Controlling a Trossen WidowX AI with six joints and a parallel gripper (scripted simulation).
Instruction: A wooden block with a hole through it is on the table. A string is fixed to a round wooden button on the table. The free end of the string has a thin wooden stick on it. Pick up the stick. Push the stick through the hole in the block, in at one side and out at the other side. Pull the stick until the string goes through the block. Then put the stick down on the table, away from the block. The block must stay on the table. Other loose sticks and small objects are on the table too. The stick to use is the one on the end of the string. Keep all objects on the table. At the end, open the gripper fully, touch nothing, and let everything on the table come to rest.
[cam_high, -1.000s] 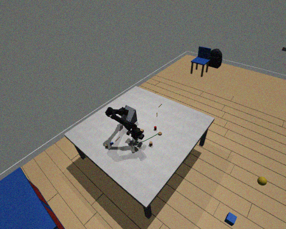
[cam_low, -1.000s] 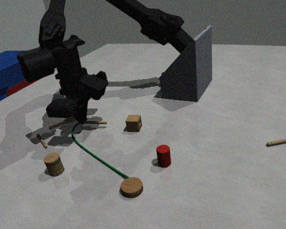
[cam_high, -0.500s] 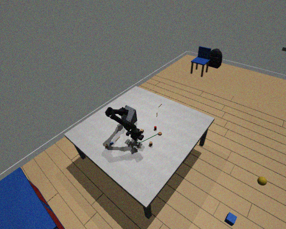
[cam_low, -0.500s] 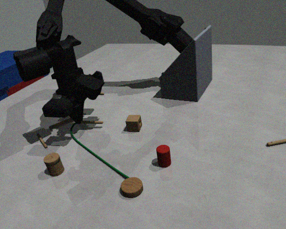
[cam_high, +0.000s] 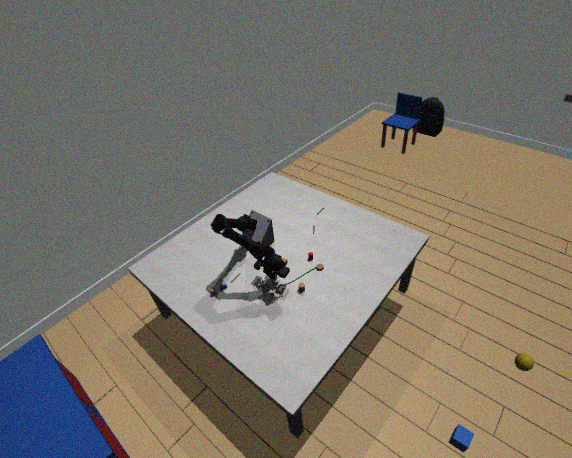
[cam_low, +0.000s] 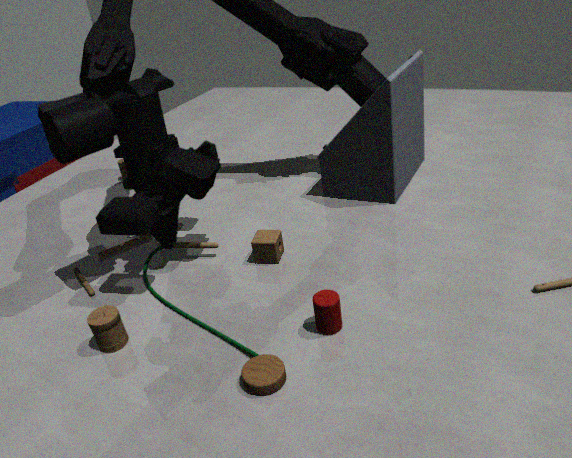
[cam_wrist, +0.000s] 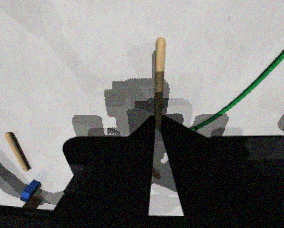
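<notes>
My gripper tip is now 20 mm past the wooden block and 130 mm to the right of it. Round my gripper tip: red cylinder 80 mm ahead, 250 mm to the left; then blue piece 200 mm behind, 190 mm to the right; then round wooden button 170 mm ahead, 210 mm to the left, 10 mm below.
</notes>
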